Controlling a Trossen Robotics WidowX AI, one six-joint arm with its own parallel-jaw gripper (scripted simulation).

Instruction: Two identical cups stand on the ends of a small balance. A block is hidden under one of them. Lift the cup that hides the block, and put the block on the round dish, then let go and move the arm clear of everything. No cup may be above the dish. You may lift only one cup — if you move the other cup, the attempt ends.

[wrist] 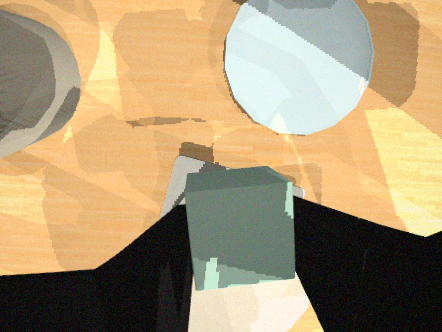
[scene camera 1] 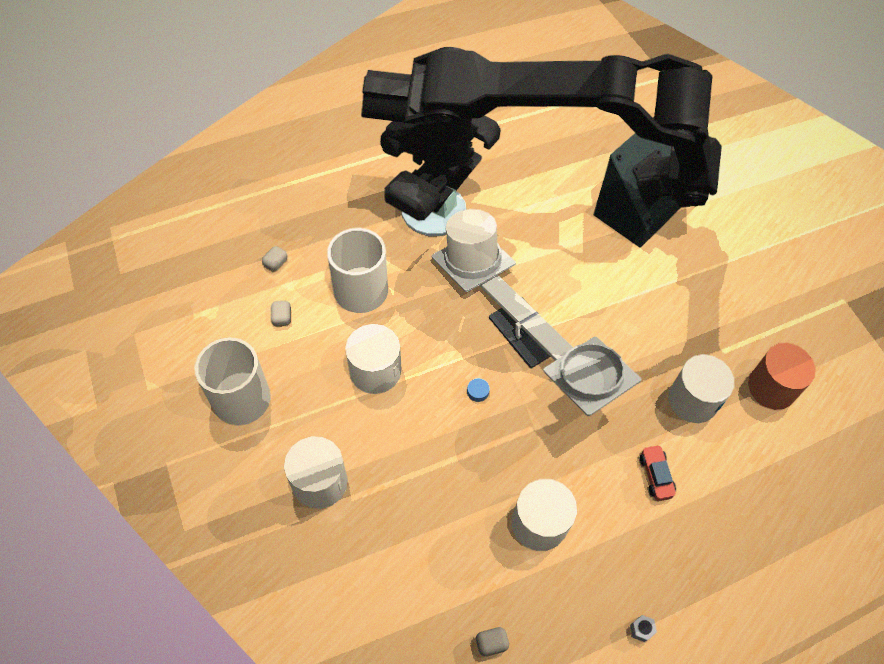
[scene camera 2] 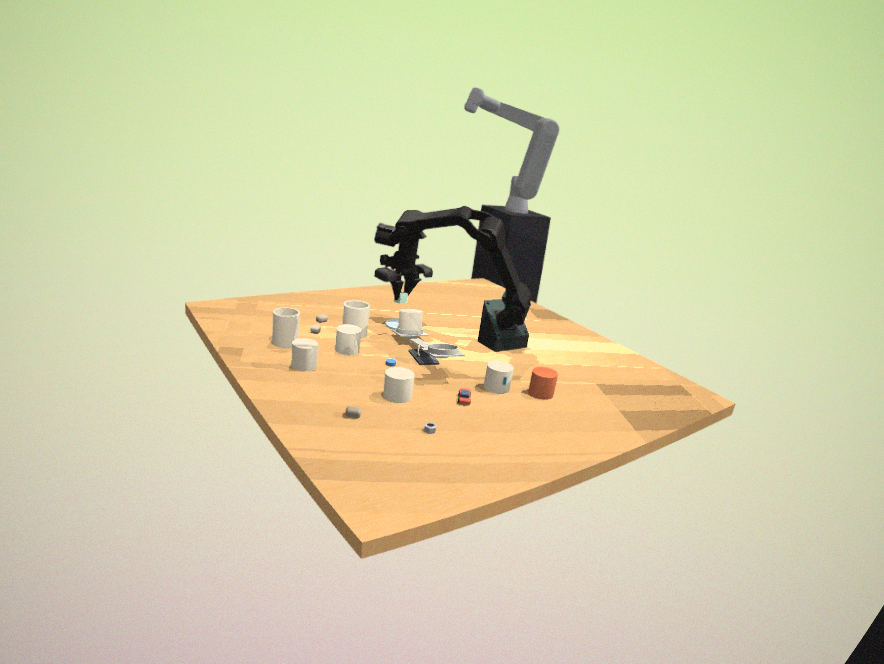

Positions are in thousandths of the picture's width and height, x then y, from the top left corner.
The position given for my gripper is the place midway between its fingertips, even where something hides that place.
my gripper: wrist 528,640; scene camera 1 499,306; scene camera 2 453,451
orange cylinder: scene camera 1 887,562; scene camera 2 615,573; not seen in the wrist view (out of frame)
